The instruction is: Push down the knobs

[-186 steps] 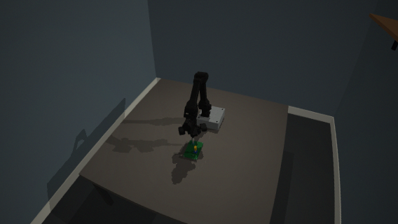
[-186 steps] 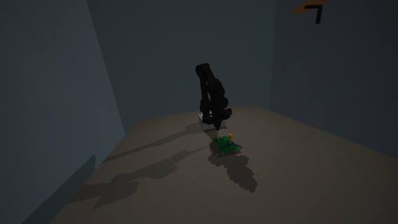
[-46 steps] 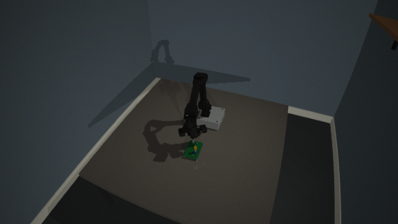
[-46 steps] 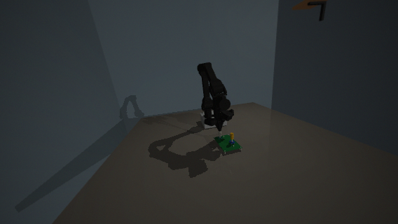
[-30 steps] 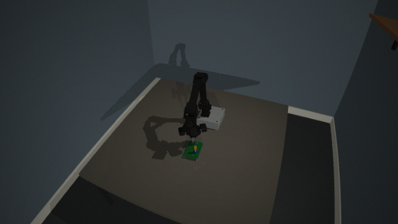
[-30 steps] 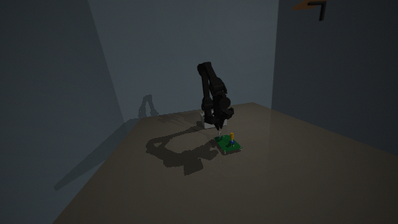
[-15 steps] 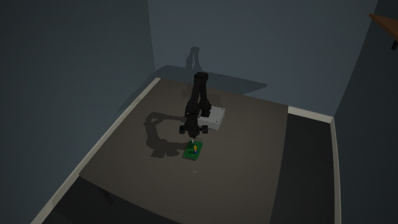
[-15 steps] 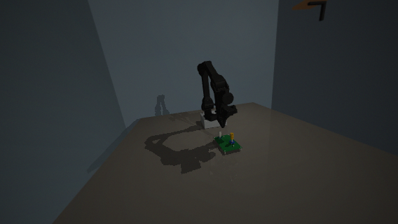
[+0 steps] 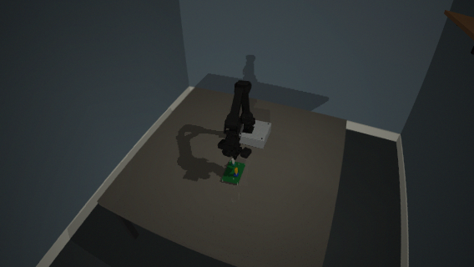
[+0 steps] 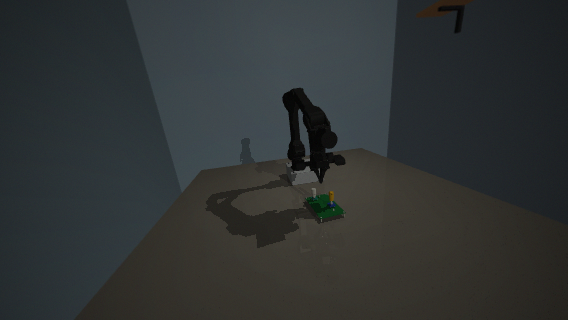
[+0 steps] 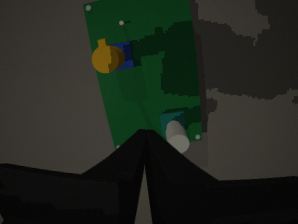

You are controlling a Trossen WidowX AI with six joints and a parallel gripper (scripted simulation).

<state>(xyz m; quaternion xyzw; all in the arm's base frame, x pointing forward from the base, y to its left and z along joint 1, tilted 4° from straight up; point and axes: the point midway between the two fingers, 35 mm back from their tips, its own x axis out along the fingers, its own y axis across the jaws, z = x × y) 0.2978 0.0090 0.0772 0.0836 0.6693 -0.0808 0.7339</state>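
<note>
Now: gripper tip 50 mm short of the orange knob, 20 mm to the right of it and 40 mm above it. The rest, counted from my gripper tip: white knob 30 mm behind, 20 mm to the right, 50 mm below.
</note>
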